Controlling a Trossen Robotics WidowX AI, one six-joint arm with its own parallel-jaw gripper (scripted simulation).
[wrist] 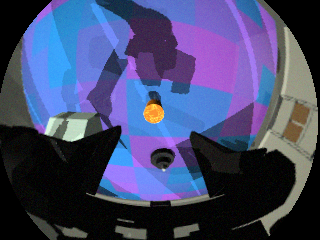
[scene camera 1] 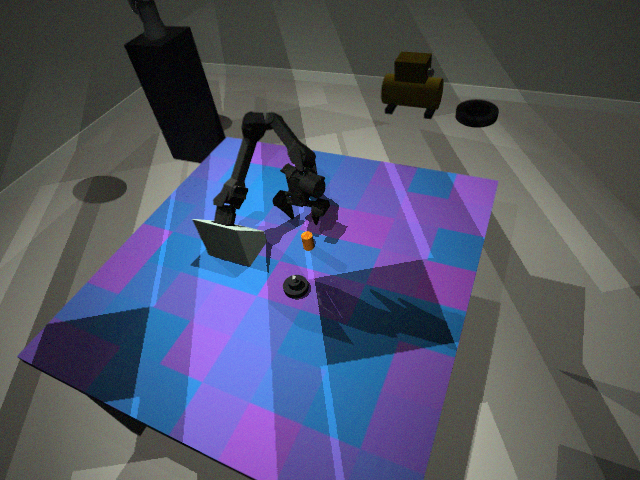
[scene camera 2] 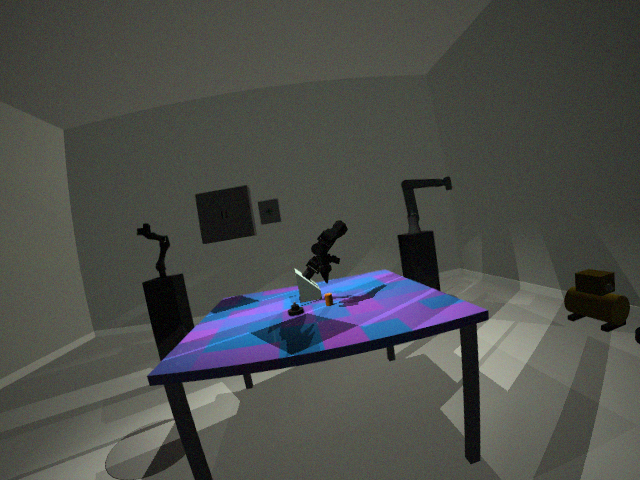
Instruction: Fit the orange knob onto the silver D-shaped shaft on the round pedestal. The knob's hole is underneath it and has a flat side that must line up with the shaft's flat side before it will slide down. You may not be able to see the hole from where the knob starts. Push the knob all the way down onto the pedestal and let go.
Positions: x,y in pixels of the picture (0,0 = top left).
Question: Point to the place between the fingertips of the gripper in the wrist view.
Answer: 156,132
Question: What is the gripper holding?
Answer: Nothing.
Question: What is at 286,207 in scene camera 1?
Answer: The gripper.
